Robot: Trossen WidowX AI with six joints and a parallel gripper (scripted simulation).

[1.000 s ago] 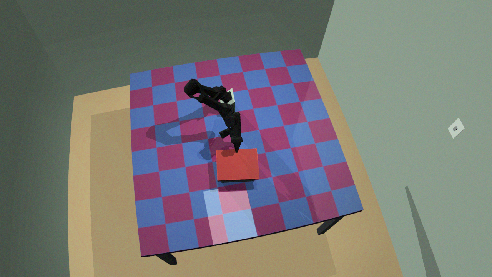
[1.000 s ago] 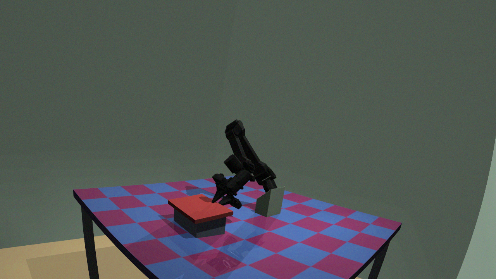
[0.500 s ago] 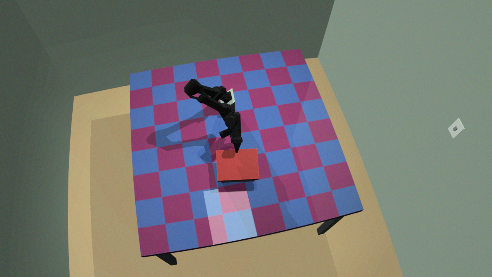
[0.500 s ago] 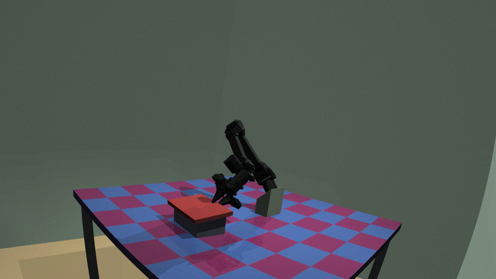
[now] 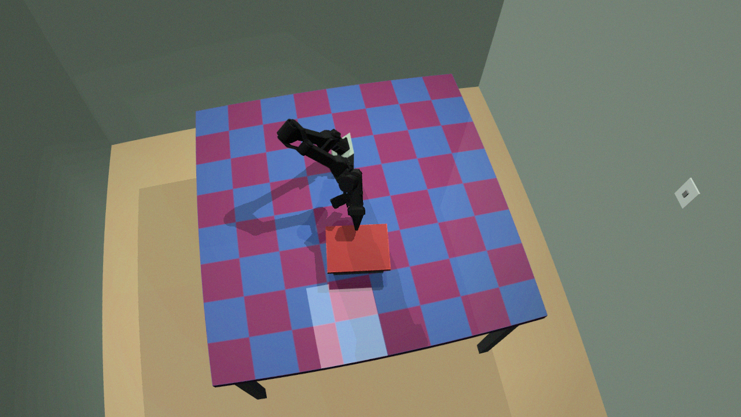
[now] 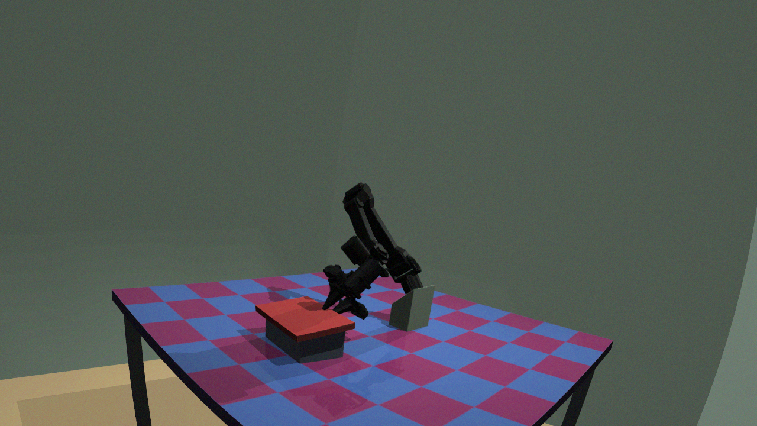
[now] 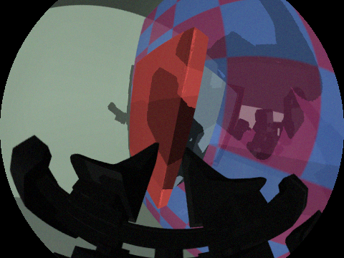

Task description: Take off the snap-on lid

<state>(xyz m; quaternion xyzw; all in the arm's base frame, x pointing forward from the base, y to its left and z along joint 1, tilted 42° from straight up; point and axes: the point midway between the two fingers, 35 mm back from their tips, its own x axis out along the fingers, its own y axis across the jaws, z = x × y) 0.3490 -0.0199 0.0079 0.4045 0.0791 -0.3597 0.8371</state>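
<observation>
Right now the red lid is 8 cm ahead of my gripper tip and 1 cm to the right of it. Also, from my gripper tip: grey storage box (7 cm ahead, 1 cm to the right, 5 cm below).
</observation>
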